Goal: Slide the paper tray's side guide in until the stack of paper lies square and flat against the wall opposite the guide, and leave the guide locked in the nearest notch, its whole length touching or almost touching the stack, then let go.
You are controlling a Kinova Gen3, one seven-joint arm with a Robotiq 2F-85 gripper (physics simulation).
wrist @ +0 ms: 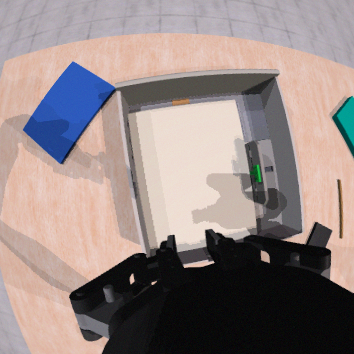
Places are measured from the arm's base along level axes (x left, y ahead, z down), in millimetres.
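Where they show: gripper, fingertip midpoint: [190, 241].
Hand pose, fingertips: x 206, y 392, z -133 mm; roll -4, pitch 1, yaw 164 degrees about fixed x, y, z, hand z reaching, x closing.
Note:
Things, the pixels of their top centre, and the offset from my fingertips. "spot": a spot on its surface instead.
- grey paper tray at a spot on its surface: [200, 77] spot: dx +3, dy +239, dz +102 mm
- paper at its top centre: [195, 175] dx -17, dy +70, dz +147 mm
- side guide at a spot on its surface: [255, 152] spot: dx -117, dy +127, dz +118 mm
- green tab at its top centre: [258, 172] dx -121, dy +90, dz +106 mm
- blue block at its top centre: [64, 107] dx +294, dy +180, dz +180 mm
- teal block at a spot on its surface: [347, 122] spot: dx -450, dy +290, dz +170 mm
- thin brown stick at its top centre: [341, 209] dx -462, dy +39, dz +181 mm
- orange mark at a spot on its surface: [181, 102] spot: dx +29, dy +217, dz +168 mm
The grey paper tray [200, 77] stands in the middle of the wrist view. The cream stack of paper [190, 150] lies in it near the left wall, with stepped strips of shade along its left side. The side guide [255, 152], with a green tab [257, 173], stands at the stack's right edge, touching or very near it. Its lower part is in shadow, and whether it is locked in a notch cannot be told. My gripper [190, 241] is partly open and empty, its fingertips over the tray's near end, to the lower left of the guide and apart from it.
A blue block [69, 112] lies by the tray's far left corner. A teal block [347, 122] is partly in view at the right edge. A thin brown stick [340, 207] lies right of the tray. An orange mark [181, 102] shows beyond the stack's far edge.

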